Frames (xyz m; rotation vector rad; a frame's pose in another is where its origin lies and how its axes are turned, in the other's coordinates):
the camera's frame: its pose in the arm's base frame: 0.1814 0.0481 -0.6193 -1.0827 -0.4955 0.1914
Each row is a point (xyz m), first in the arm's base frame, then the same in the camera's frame.
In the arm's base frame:
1: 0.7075 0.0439 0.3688
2: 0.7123 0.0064 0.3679
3: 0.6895 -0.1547 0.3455
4: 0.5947 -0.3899 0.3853
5: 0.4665 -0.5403 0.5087
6: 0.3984 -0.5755 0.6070
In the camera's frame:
1: 0.7475 -0.8253 0.1150
2: 0.7370 -0.8415 0.0825
3: 0.6484 -0.8988 -0.0433
4: 0.4864 -1.0517 -0.1708
5: 0.3523 -1.2418 -0.1836
6: 0.3078 -1.3508 -0.1426

